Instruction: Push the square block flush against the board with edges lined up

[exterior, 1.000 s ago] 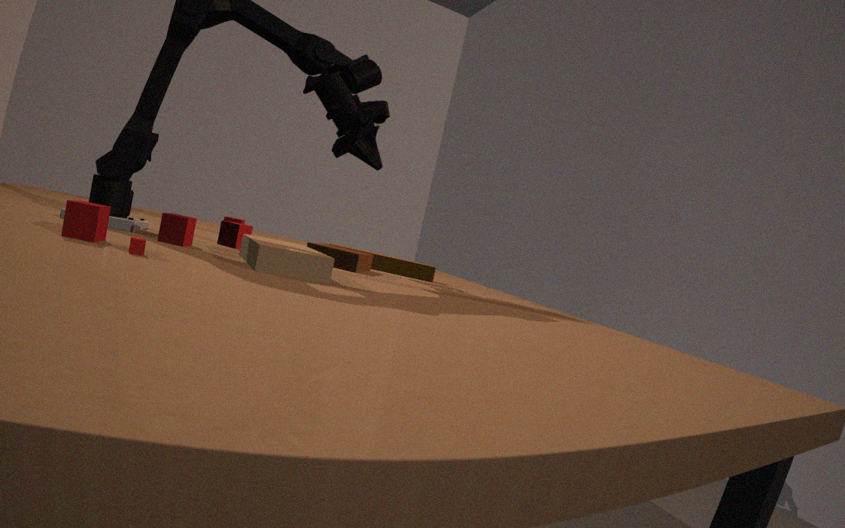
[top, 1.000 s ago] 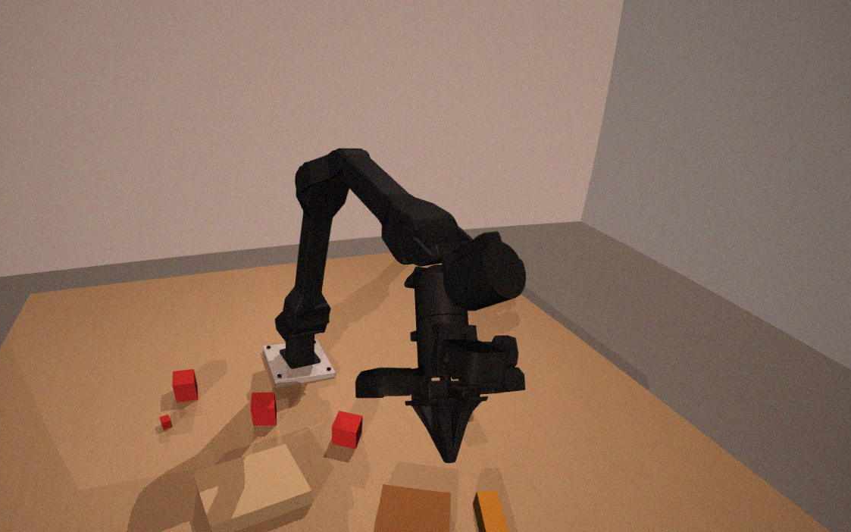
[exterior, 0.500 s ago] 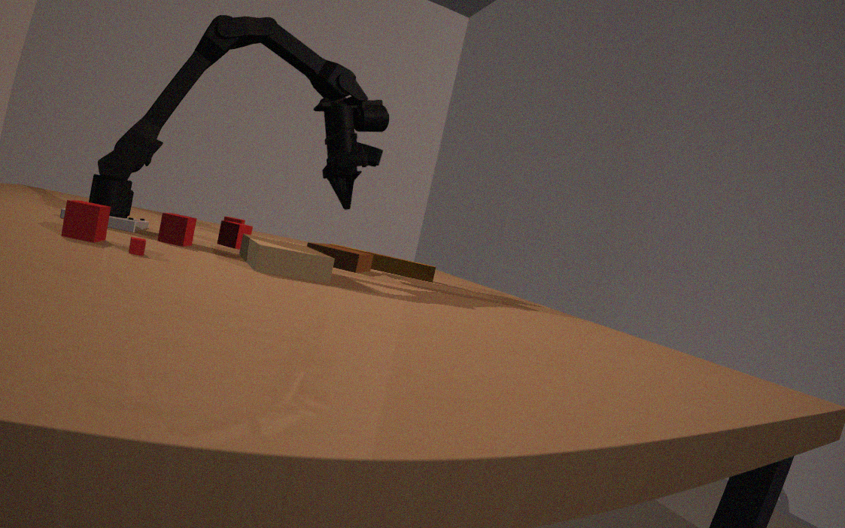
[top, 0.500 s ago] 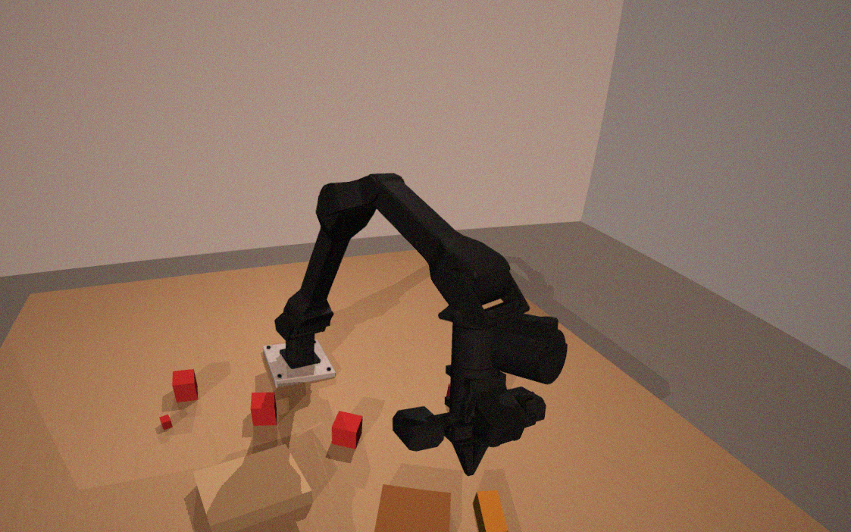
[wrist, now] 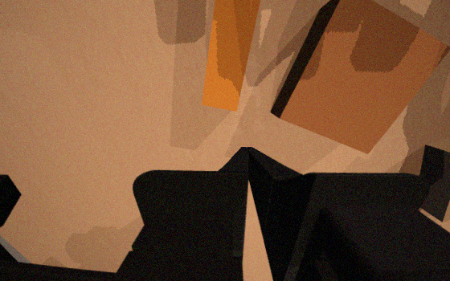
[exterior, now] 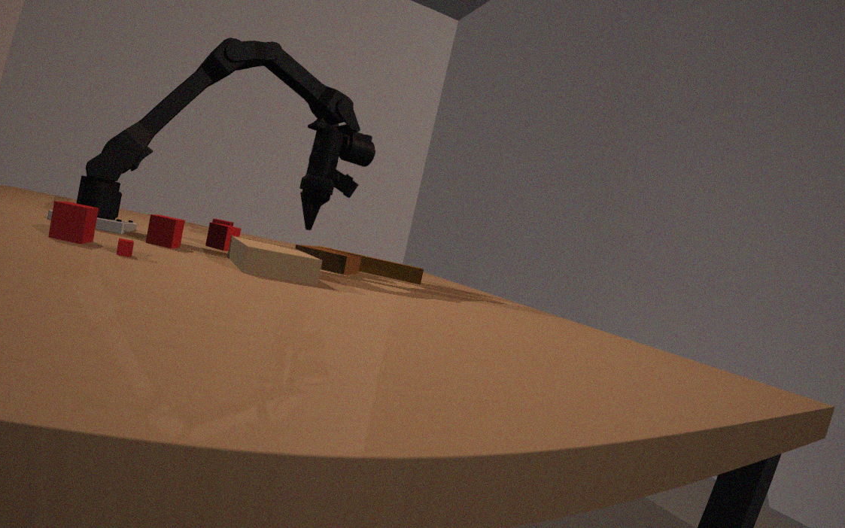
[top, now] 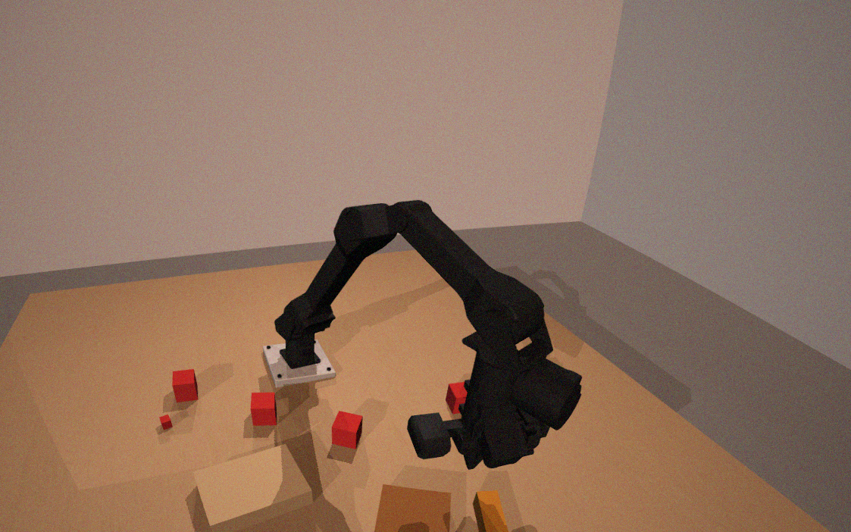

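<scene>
Right now my gripper tip is 1 cm short of the brown square block, 10 cm to the left of it and 4 cm above it. From my gripper tip the other things lie so: tan block 14 cm behind, 27 cm to the right, 4 cm below; tiny red cube 33 cm behind, 37 cm to the right, 5 cm below; orange board 13 cm ahead, 5 cm to the right, 4 cm below.
</scene>
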